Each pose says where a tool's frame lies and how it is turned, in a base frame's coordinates. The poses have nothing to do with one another.
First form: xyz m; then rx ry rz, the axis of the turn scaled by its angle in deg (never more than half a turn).
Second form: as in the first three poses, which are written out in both.
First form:
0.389 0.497 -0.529 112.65 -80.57 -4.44
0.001 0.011 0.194 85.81 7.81 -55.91
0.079 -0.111 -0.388 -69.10 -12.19 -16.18
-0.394 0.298 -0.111 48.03 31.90 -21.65
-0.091 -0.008 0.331 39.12 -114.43 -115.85
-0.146 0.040 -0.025 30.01 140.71 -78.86
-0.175 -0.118 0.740 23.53 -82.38 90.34
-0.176 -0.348 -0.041 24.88 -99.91 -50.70
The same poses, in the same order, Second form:
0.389 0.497 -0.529 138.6 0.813 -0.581 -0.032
0.001 0.011 0.194 102.7 0.835 0.076 -0.544
0.079 -0.111 -0.388 72.0 -0.960 -0.169 -0.225
-0.394 0.298 -0.111 61.6 0.780 0.518 -0.352
-0.091 -0.008 0.331 167.5 0.234 -0.683 -0.692
-0.146 0.040 -0.025 164.1 0.183 0.858 -0.481
-0.175 -0.118 0.740 124.5 0.189 -0.662 0.726
-0.176 -0.348 -0.041 114.8 0.217 -0.871 -0.442

